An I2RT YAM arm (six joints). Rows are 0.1 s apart.
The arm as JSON. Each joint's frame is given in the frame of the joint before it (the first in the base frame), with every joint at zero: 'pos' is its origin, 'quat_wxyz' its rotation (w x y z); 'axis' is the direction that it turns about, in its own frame. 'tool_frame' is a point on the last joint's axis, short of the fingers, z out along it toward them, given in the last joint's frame.
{
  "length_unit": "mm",
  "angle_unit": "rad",
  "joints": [
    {
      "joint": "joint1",
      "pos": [
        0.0,
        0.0,
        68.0
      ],
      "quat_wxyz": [
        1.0,
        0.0,
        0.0,
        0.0
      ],
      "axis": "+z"
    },
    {
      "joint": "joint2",
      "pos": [
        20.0,
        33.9,
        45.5
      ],
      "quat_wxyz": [
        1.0,
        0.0,
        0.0,
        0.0
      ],
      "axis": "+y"
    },
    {
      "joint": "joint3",
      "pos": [
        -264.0,
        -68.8,
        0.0
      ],
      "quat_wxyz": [
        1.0,
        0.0,
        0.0,
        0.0
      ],
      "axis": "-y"
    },
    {
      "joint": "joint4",
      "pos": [
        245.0,
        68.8,
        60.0
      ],
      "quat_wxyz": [
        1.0,
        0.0,
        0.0,
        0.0
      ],
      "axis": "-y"
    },
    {
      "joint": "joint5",
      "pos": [
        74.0,
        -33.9,
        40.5
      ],
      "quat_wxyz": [
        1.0,
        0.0,
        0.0,
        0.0
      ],
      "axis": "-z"
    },
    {
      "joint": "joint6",
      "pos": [
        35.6,
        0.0,
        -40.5
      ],
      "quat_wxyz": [
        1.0,
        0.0,
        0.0,
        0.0
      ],
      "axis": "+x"
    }
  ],
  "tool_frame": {
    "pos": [
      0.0,
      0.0,
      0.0
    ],
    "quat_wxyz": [
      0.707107,
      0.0,
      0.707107,
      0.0
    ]
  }
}
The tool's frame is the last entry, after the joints.
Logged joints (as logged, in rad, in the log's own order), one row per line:
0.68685 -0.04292 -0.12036 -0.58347 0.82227 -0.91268
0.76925 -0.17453 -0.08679 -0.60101 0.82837 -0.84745
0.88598 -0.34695 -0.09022 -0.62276 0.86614 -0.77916
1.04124 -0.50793 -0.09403 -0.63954 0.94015 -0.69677
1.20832 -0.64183 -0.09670 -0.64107 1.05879 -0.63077
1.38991 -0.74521 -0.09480 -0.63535 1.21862 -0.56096
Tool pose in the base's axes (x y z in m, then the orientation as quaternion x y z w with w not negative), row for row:
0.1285 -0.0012 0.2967 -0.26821 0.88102 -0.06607 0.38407
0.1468 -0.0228 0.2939 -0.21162 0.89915 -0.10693 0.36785
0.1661 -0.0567 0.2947 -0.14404 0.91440 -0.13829 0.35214
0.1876 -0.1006 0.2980 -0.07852 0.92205 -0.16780 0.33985
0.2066 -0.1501 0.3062 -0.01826 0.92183 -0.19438 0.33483
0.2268 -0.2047 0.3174 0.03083 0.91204 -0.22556 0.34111
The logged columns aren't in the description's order. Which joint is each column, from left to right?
Columns, left to right: joint2, joint1, joint5, joint6, joint3, joint4.
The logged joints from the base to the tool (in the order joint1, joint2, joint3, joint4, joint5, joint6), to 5 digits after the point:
-0.04292 0.68685 0.82227 -0.91268 -0.12036 -0.58347
-0.17453 0.76925 0.82837 -0.84745 -0.08679 -0.60101
-0.34695 0.88598 0.86614 -0.77916 -0.09022 -0.62276
-0.50793 1.04124 0.94015 -0.69677 -0.09403 -0.63954
-0.64183 1.20832 1.05879 -0.63077 -0.09670 -0.64107
-0.74521 1.38991 1.21862 -0.56096 -0.09480 -0.63535

